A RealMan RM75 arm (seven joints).
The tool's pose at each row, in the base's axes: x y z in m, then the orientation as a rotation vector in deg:
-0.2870 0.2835 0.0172 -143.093 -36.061 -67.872
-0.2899 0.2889 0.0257 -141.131 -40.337 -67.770
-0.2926 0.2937 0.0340 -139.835 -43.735 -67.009
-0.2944 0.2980 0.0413 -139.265 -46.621 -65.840
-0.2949 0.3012 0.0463 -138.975 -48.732 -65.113
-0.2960 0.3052 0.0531 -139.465 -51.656 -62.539
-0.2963 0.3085 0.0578 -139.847 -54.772 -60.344
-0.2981 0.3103 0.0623 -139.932 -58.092 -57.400
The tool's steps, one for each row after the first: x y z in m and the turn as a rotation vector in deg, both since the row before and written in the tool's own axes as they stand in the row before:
0.0064 -0.0068 -0.0047 2.056 0.198 -2.614
0.0065 -0.0061 -0.0045 1.698 -0.339 -1.985
0.0062 -0.0050 -0.0034 1.245 -0.831 -1.646
0.0048 -0.0031 -0.0018 0.717 -0.619 -1.267
0.0062 -0.0041 -0.0028 1.059 -2.095 -1.457
0.0048 -0.0028 -0.0015 0.875 -1.913 -1.704
0.0032 -0.0026 -0.0031 1.409 -2.191 -1.688

